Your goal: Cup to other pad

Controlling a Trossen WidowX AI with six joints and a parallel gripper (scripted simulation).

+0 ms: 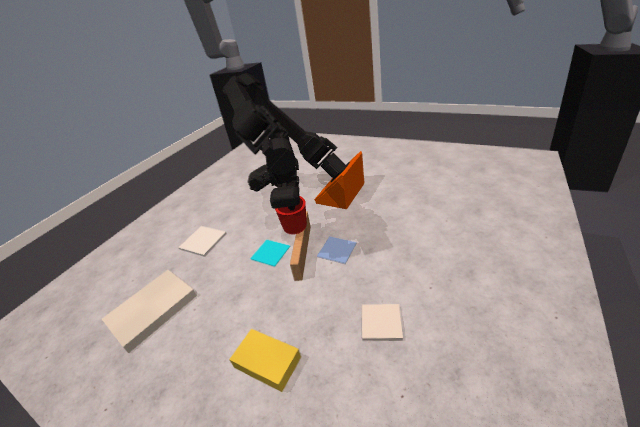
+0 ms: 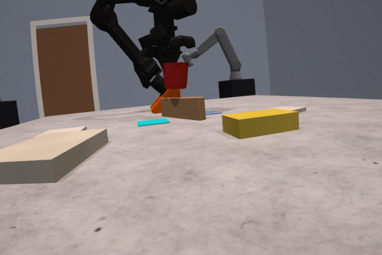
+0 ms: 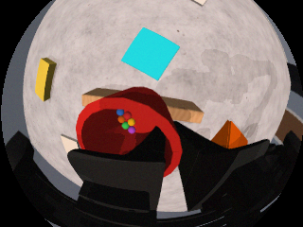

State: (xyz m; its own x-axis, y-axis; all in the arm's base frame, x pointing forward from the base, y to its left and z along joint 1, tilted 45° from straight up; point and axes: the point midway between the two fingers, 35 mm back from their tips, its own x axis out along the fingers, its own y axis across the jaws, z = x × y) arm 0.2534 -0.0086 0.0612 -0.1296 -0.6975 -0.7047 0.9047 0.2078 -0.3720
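Right now my gripper tip is 13 cm above the cyan pad, 7 cm to the left of it and 5 cm short of it. The rest, counted from my gripper tip: pale blue pad (13 cm below, 11 cm to the left); then wooden board (10 cm below, 3 cm ahead, 2 cm to the left); then red cup (3 cm ahead, 1 cm to the left).
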